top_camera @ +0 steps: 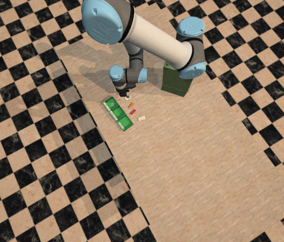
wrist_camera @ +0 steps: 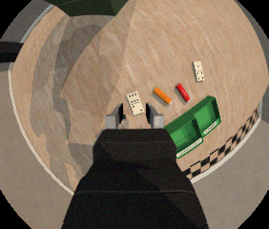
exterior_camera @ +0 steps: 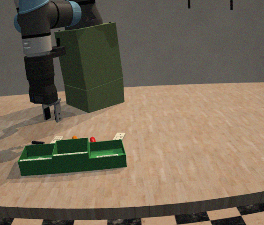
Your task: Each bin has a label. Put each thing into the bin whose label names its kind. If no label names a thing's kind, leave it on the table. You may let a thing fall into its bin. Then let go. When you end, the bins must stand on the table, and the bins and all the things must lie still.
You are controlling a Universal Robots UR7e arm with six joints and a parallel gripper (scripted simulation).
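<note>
Now: the black cylinder 80 mm below my hand, 50 mm to the right of it and 20 mm ahead of it. Also, from my hand: white nut (130 mm ahead, 80 mm below, 10 mm to the left); then red cylinder (120 mm to the left, 80 mm below, 10 mm ahead); then orange cylinder (80 mm below, 60 mm to the left).
</note>
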